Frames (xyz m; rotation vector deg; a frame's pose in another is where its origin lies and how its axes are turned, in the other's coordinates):
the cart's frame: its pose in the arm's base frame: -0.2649 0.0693 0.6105 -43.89 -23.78 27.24
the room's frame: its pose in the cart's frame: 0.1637 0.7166 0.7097 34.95 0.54 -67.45
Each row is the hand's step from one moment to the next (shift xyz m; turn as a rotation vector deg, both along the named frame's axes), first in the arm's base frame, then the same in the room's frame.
Working: the arm's base frame: its pose in the room's frame: 0.6909 -0.7414 -0.8773 -7.90 34.03 28.94

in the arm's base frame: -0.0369 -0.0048 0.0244 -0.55 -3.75 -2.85
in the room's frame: -0.0117 -0.0130 0.0409 0.03 -4.25 -2.10
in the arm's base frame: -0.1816 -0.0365 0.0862 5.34 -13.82 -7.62
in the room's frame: -0.0681 -0.0842 0.1733 6.79 -11.84 -9.56
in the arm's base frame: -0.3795 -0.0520 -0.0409 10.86 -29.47 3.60
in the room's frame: -0.2649 -0.2136 0.1805 24.05 -20.17 -3.73
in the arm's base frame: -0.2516 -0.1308 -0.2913 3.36 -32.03 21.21
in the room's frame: -0.2605 -0.2958 -0.0997 28.80 -20.82 14.97
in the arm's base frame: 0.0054 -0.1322 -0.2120 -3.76 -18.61 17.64
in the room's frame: -0.0372 -0.1692 -0.1801 15.33 -13.05 16.32
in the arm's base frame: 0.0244 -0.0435 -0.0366 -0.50 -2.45 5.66
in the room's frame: 0.0205 -0.0375 -0.0448 3.69 -0.83 4.90
